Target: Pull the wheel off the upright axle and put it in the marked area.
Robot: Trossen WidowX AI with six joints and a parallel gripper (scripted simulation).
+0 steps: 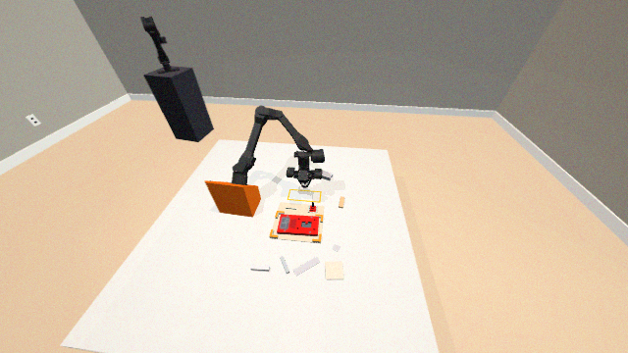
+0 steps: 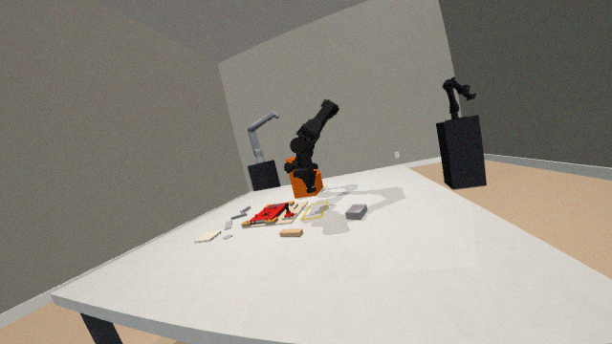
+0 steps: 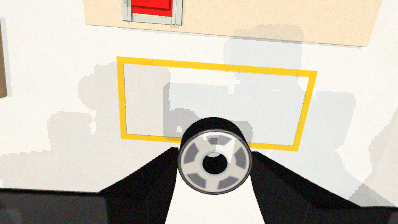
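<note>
Now: the black axle 90 mm to the right of my gripper tip, 70 mm ahead of it and 60 mm below it. Round my gripper tip: grey block: 190 mm to the left, 80 mm below, 80 mm ahead; wooden block: 210 mm ahead, 80 mm below, 10 mm to the right; wheel: right at my gripper tip.
</note>
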